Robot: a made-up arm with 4 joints.
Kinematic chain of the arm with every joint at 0, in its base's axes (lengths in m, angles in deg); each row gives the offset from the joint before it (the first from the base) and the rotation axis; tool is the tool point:
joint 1: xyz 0 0 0.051 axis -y
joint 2: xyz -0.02 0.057 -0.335 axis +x
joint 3: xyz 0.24 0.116 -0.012 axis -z
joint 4: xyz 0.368 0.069 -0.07 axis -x
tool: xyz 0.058 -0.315 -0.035
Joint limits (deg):
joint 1: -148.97..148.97
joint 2: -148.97..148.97
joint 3: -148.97..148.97
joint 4: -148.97..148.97
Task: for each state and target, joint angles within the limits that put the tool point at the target. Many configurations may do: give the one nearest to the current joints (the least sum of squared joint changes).
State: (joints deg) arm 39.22 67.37 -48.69 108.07
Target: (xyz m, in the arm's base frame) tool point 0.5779 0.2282 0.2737
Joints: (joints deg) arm 16.47 36.47 -7.32 120.30
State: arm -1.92 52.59 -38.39 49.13
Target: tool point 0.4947 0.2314 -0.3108
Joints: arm -35.47 39.61 -50.17 51.05
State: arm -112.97 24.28 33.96 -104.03
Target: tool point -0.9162 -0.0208 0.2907
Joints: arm -142.83 8.32 50.94 -93.77
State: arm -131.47 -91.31 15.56 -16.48
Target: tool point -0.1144 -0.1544 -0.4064
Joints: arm -99.91 -93.16 31.77 -21.02
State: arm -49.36 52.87 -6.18 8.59
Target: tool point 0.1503 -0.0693 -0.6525
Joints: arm -51.12 39.76 1.14 38.94
